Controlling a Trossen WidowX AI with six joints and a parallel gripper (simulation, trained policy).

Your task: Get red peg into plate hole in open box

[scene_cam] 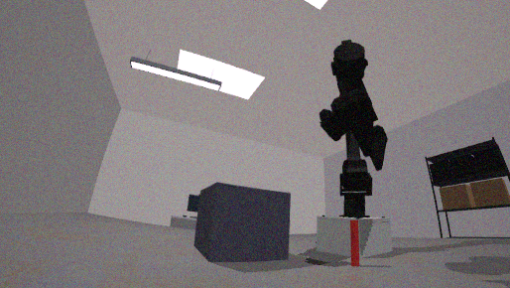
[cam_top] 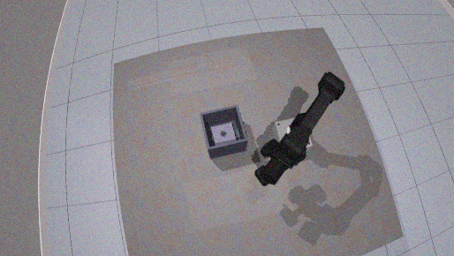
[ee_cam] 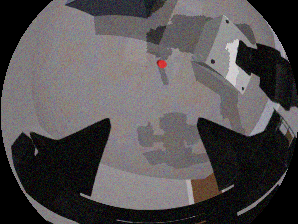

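Right now my gripper tip is 13 cm above the red peg and 5 cm to the left of it. Also, from my gripper tip: pale plate: 25 cm to the right, 13 cm below, 12 cm ahead.
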